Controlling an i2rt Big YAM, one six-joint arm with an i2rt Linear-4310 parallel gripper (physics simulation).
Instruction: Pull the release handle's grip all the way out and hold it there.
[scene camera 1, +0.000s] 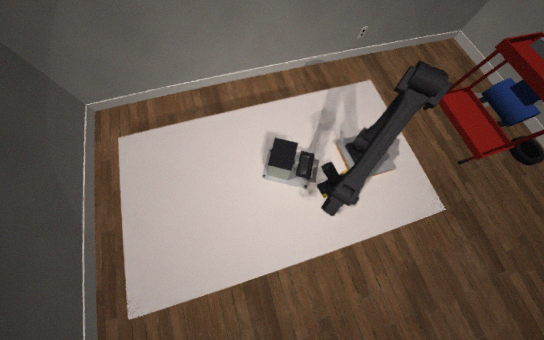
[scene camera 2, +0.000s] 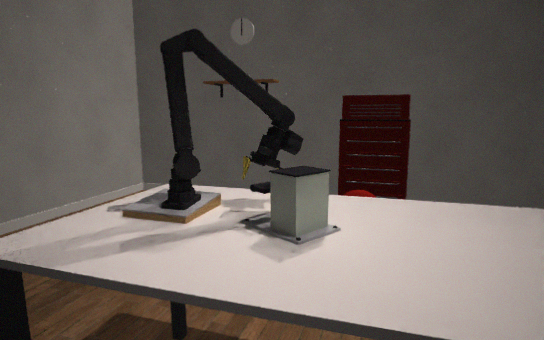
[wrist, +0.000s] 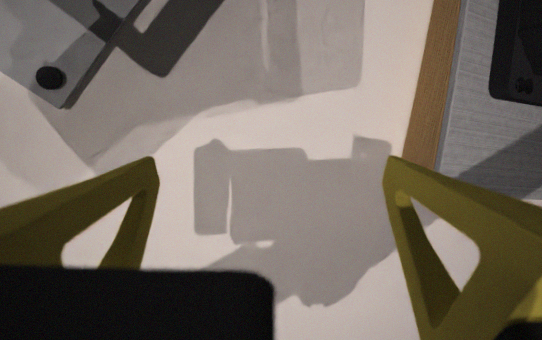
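Observation:
The release handle's box (scene camera 1: 280, 171) (scene camera 2: 300, 202) is pale green with a black top and stands on a grey plate (scene camera 1: 270, 177) (wrist: 80, 65) with dark bolts. Its black rectangular grip (scene camera 1: 303, 175) (scene camera 2: 260, 187) stands out from the side facing the arm's base; in scene camera 2 the box hides part of it. My gripper (scene camera 1: 334, 184) (scene camera 2: 261, 175) (wrist: 270, 169) is open and empty, its yellow fingers wide apart. It points down above the table, beside the grip on the arm-base side, apart from it. The grip's body cannot be made out in the wrist view.
The arm's base stands on a wood-edged grey board (scene camera 1: 385, 167) (scene camera 2: 202, 207) (wrist: 432, 85) close to the gripper. The white table (scene camera 1: 200, 225) (scene camera 2: 400, 280) carries both. A red cart (scene camera 1: 470, 122) is at the right in scene camera 1; a red tool cabinet (scene camera 2: 375, 150) stands behind the table.

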